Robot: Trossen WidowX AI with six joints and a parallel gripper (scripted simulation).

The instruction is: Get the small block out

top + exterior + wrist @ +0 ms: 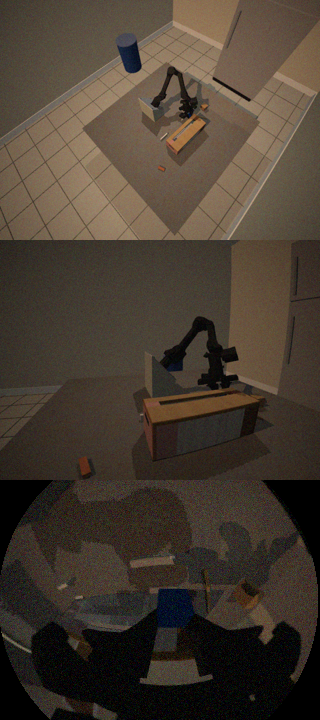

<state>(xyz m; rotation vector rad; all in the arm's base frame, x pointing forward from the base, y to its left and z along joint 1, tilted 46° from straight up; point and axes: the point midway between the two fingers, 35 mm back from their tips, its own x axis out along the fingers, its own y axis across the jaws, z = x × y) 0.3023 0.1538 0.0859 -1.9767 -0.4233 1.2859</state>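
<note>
Right now the blue block is 1 cm behind my gripper tip and 1 cm above it. Round my gripper tip: tan cube 3 cm ahead, 22 cm to the left, 4 cm below.
</note>
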